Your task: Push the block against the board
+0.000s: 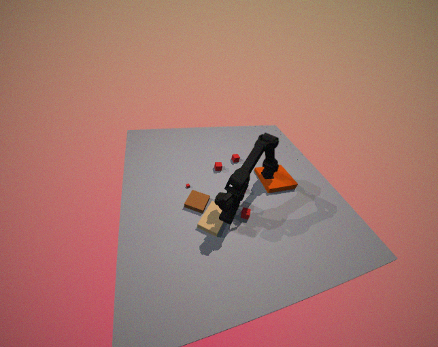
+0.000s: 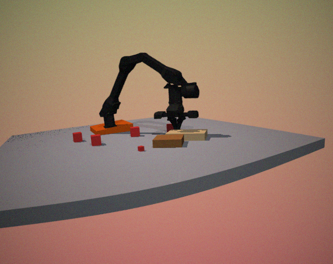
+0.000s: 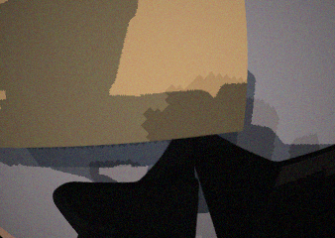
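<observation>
The square block lies 150 mm ahead of my gripper tip, 100 mm to the right of it and 10 mm above it. The rest, counted from my gripper tip: board: 80 mm ahead, 10 mm to the left, 10 mm above; then tiny red cube: 220 mm to the right, 190 mm ahead.
</observation>
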